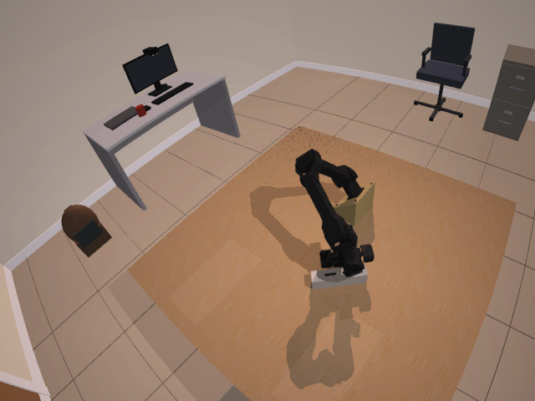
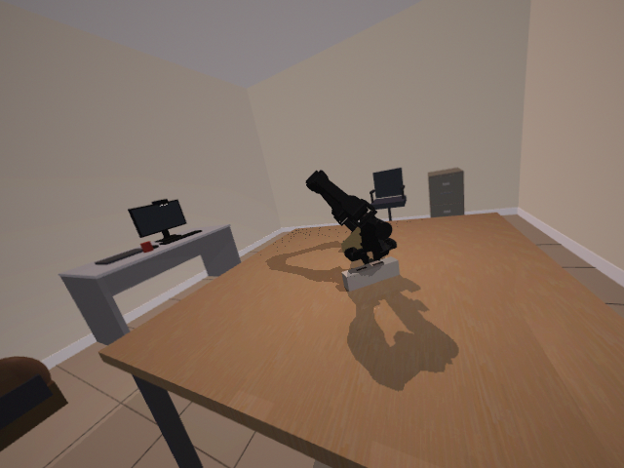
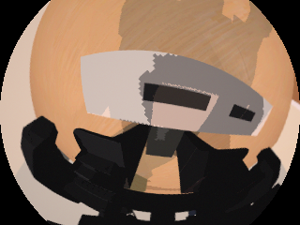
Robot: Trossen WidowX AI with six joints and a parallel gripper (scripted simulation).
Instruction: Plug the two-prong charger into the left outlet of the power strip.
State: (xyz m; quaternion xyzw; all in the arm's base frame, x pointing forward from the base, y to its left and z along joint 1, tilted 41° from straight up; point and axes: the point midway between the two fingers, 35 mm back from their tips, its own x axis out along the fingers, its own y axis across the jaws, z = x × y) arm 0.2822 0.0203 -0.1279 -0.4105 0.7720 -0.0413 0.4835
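Right now my gripper tip is 1 cm short of the two-prong charger, 1 cm to the right of it and 1 cm below it.
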